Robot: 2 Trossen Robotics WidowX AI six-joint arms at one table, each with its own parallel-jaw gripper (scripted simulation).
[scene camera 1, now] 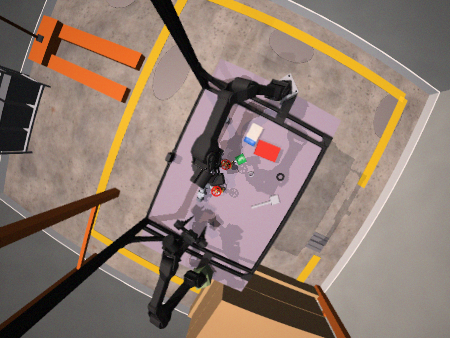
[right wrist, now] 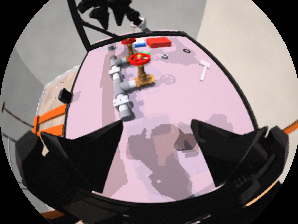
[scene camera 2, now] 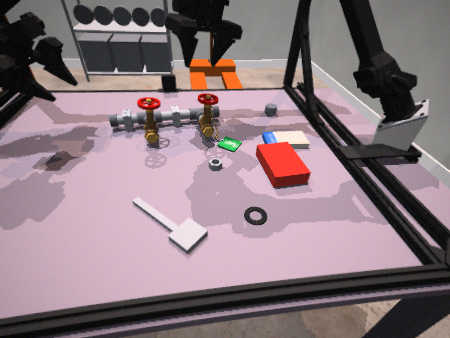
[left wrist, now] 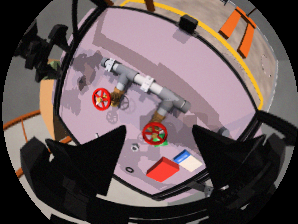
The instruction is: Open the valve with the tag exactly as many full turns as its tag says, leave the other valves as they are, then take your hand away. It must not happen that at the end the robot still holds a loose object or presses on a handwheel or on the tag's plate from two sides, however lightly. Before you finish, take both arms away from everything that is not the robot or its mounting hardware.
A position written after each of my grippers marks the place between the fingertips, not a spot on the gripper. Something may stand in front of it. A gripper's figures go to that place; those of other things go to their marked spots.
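The red block (scene camera 2: 283, 167) is 57 cm from the lens, then there's my left gripper (scene camera 2: 200, 66) at 68 cm from the lens, and my right gripper (scene camera 2: 66, 92) sits 70 cm from the lens.
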